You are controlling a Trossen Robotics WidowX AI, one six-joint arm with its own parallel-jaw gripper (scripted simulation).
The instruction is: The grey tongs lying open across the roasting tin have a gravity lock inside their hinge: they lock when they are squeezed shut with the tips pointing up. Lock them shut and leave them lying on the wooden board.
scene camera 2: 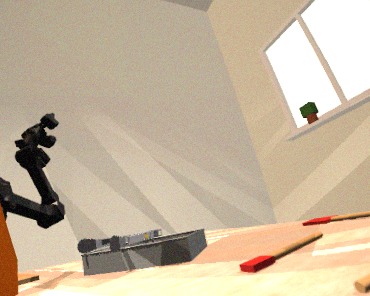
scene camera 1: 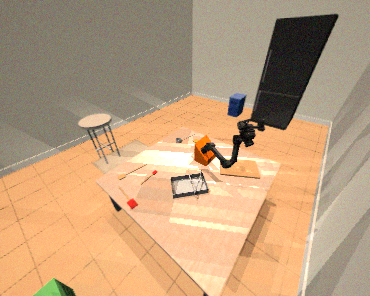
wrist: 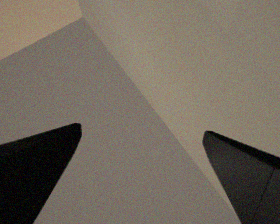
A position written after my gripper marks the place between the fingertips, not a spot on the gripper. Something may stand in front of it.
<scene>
My gripper (wrist: pixel 142 133) is open, holding nothing. I also see a roasting tin (scene camera 2: pixel 180 247).
The roasting tin also shows in scene camera 1 (scene camera 1: pixel 181 186).
</scene>
